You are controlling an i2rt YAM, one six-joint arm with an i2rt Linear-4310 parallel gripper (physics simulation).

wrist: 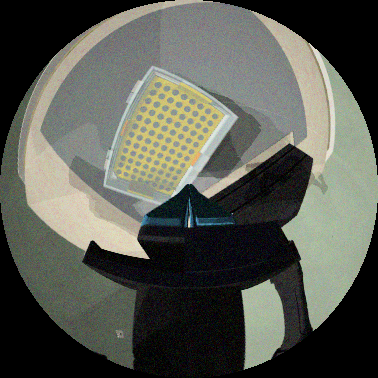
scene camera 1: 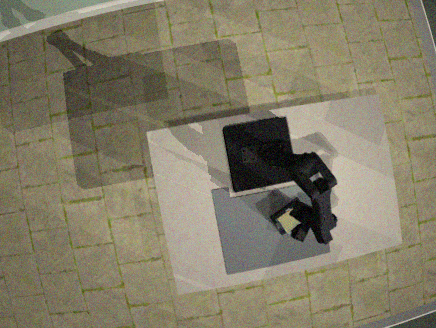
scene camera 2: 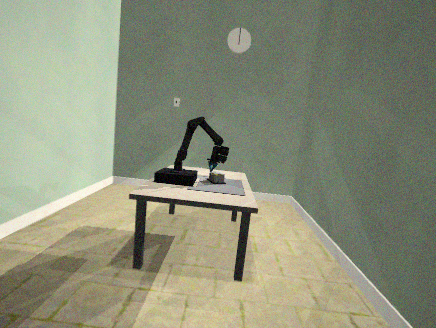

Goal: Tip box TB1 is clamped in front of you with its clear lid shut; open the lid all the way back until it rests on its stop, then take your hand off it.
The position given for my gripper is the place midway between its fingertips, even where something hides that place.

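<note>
My gripper [wrist: 188, 188] grips a lid [wrist: 170, 127]. Grey mat [scene camera 1: 250, 240] in sight. Grey mat in the wrist view [wrist: 245, 69] too.
</note>
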